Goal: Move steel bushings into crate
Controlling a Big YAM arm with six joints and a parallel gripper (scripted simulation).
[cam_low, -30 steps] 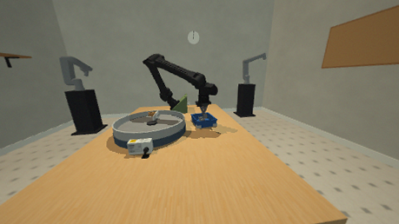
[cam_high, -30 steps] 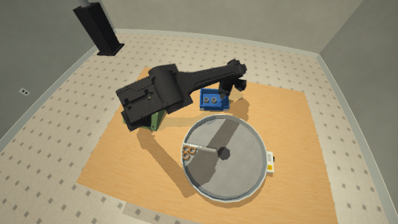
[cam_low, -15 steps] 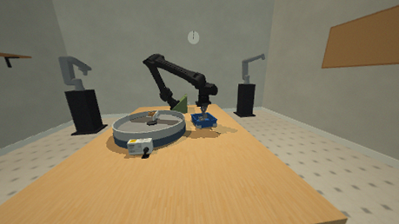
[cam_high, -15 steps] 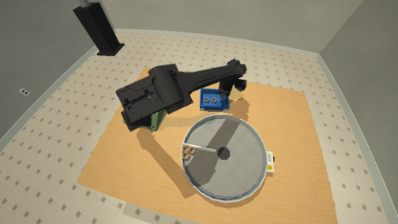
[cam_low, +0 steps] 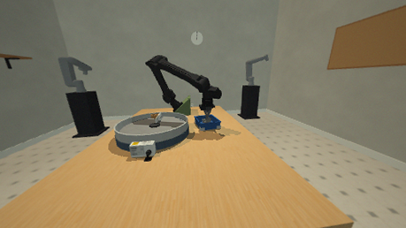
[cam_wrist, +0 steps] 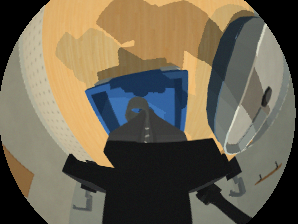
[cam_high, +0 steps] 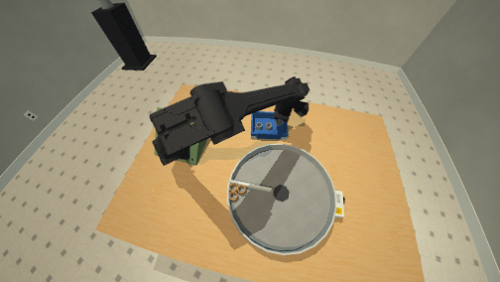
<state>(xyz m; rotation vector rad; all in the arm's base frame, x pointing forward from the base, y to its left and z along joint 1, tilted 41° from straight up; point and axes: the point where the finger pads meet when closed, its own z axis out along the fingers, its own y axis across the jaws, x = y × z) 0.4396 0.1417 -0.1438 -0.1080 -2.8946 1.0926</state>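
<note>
The blue crate is 5 cm behind my hand, 1 cm to the left of it and 4 cm below it. From my hand the other things lie so: grey turntable: 3 cm ahead, 34 cm to the right, 2 cm below.
</note>
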